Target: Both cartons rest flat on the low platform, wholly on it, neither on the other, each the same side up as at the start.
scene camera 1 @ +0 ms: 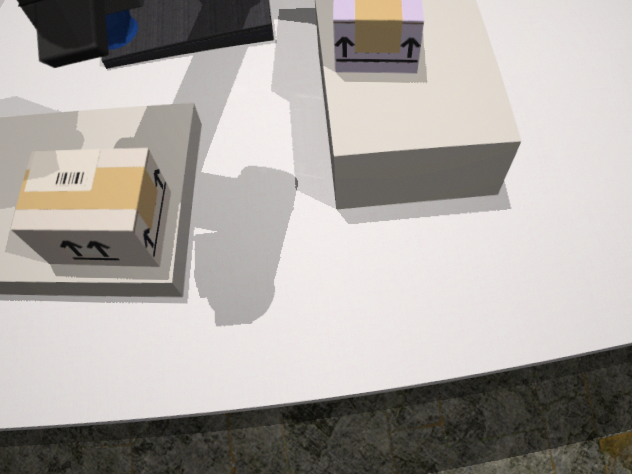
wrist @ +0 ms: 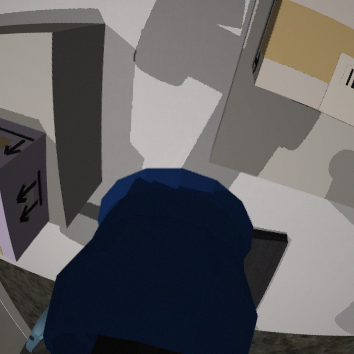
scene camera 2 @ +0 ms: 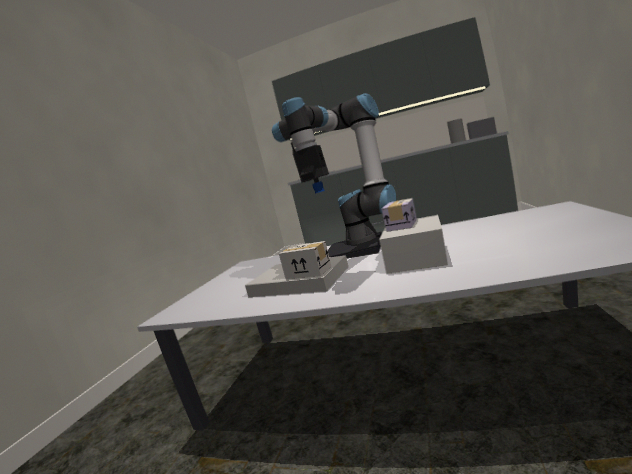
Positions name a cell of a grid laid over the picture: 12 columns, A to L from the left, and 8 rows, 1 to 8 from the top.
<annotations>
A platform shows in scene camera 1 (D3), in the wrist view (I4) and in scene camera 2 (F5).
</annotations>
